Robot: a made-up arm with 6 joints.
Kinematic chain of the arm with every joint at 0, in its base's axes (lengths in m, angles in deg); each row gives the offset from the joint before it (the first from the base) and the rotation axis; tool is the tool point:
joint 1: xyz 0 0 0.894 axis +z
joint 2: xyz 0.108 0 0 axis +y
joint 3: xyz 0 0 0.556 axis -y
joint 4: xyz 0 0 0.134 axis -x
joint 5: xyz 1.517 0 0 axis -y
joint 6: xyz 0.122 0 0 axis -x
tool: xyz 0 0 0
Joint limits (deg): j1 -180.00..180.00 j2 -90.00..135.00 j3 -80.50..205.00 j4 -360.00..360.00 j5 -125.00..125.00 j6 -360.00..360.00
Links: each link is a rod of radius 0.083 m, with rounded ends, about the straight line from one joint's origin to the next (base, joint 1, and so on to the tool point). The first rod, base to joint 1, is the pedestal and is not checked.
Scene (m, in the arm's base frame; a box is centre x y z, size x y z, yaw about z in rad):
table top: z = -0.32
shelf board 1: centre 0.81 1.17 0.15 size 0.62 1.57 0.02 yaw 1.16
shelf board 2: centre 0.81 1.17 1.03 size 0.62 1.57 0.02 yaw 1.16
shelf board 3: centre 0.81 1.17 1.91 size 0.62 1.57 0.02 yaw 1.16
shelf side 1: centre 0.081 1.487 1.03 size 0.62 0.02 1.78 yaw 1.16
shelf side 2: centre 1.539 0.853 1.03 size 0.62 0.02 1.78 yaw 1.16
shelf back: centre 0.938 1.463 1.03 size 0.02 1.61 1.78 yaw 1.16
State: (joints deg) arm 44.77 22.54 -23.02 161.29 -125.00 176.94
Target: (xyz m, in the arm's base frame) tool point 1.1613 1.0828 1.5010
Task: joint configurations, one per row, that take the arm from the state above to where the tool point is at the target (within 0.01 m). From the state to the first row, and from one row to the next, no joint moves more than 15 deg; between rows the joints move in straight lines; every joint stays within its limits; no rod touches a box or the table.
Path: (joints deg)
1: 35.01 12.54 -31.51 155.78 -123.02 179.01
2: 25.25 2.54 -40.01 150.27 -121.04 181.08
3: 15.49 -7.47 -48.50 144.76 -119.06 183.15
4: 17.84 -21.25 -52.06 147.28 -120.24 181.91
5: 20.18 -35.04 -55.63 149.81 -121.43 180.66
6: 22.53 -48.83 -59.19 152.33 -122.62 179.42
7: 24.88 -62.62 -62.75 154.86 -123.81 178.18
8: 27.23 -76.41 -66.32 157.38 -125.00 176.94
9: 30.04 -63.41 -56.17 158.08 -124.99 176.94
10: 32.86 -50.41 -46.01 158.79 -124.99 176.94
11: 35.68 -37.42 -35.86 159.50 -124.98 176.94
12: 38.50 -24.42 -25.71 160.20 -124.98 176.94
13: 41.32 -11.42 -15.56 160.91 -124.97 176.94
14: 44.13 1.58 -5.41 161.61 -124.97 176.94

